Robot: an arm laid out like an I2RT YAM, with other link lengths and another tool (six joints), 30 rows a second.
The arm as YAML. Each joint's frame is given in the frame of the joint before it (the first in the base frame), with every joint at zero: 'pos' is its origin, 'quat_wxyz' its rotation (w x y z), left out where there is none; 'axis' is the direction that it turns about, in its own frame. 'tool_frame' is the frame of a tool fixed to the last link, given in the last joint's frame.
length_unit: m
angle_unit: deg
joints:
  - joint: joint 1
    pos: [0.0, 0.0, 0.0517]
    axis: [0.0, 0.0, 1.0]
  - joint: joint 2
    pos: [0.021, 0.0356, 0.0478]
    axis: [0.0, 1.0, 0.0]
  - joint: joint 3
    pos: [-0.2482, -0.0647, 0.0]
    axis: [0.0, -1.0, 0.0]
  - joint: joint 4
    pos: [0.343, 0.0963, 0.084]
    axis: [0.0, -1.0, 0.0]
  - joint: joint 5
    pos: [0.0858, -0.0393, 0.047]
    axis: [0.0, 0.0, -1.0]
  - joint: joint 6
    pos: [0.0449, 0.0, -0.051]
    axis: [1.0, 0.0, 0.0]
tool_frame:
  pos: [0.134, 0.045, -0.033]
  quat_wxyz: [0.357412, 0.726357, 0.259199, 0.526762]
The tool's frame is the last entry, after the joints.
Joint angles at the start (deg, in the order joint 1, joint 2, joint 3, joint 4, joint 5, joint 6):
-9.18 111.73 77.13 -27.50 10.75 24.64
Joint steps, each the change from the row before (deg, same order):
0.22 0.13 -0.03 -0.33 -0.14 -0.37
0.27 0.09 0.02 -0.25 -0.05 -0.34
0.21 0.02 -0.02 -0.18 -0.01 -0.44
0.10 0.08 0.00 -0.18 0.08 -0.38
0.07 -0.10 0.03 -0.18 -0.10 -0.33
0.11 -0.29 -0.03 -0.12 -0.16 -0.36
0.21 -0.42 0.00 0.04 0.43 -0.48
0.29 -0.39 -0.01 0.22 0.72 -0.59
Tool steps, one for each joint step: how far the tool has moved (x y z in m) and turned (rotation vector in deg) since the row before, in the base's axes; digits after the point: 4 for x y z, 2 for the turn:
-0.0020 0.0029 -0.0022 0.04 0.56 0.61
-0.0013 0.0029 -0.0013 -0.05 0.39 0.59
-0.0012 0.0022 -0.0009 -0.14 0.33 0.60
-0.0013 0.0008 -0.0013 -0.19 0.36 0.40
-0.0006 0.0010 0.0007 -0.04 0.12 0.40
-0.0002 0.0015 0.0021 -0.03 -0.07 0.50
0.0008 0.0004 0.0036 -0.64 -0.28 0.44
0.0012 0.0001 0.0035 -0.96 -0.36 0.47

